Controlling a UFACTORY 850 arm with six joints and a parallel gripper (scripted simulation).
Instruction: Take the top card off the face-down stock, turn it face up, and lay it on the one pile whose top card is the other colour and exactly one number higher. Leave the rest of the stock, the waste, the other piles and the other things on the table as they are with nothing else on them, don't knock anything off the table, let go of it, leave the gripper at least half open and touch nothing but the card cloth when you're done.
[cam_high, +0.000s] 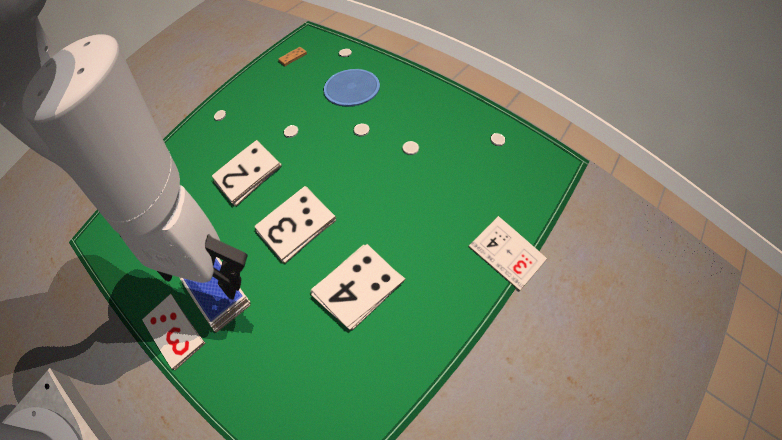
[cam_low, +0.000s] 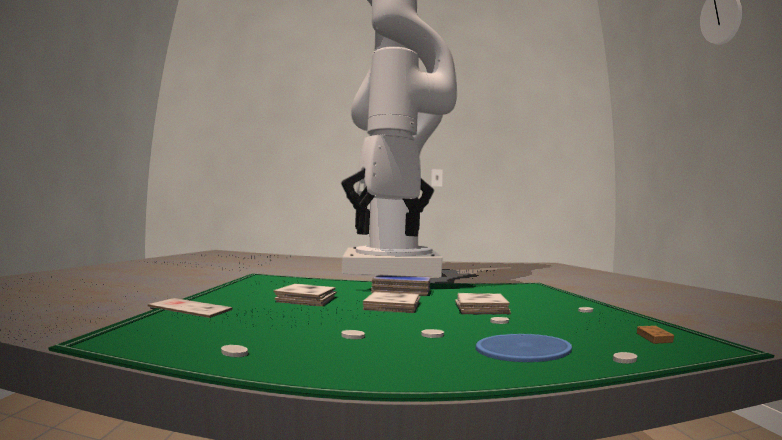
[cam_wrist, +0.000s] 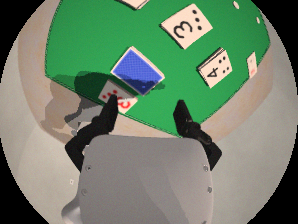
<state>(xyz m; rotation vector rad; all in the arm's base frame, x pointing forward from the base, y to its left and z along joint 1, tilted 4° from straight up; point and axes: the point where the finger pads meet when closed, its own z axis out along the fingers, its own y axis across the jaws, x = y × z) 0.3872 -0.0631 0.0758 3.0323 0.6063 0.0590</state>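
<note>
My gripper is now 8 cm above the card, 3 cm to the right of it and 1 cm short of it. Also, from my hand: green card cloth 18 cm ahead, 12 cm below, 1 cm to the left.
</note>
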